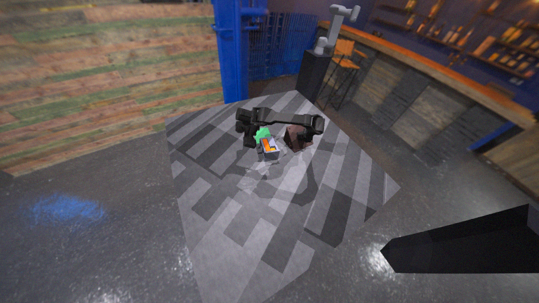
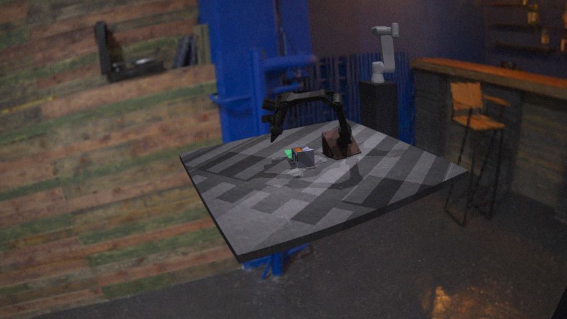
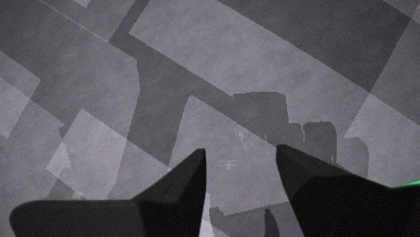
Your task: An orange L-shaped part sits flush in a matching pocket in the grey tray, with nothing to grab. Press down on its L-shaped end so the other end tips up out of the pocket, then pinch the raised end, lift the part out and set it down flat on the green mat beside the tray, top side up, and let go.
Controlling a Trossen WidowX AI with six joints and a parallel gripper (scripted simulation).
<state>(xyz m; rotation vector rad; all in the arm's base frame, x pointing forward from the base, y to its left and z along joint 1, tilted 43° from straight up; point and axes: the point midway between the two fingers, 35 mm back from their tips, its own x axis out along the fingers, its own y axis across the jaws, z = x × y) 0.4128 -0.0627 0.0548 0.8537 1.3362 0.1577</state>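
The orange L-shaped part lies 170 mm behind my gripper tip, 100 mm below it and 20 mm to the left of it. Round my gripper tip: green mat 200 mm behind, 170 mm below, 150 mm to the right.
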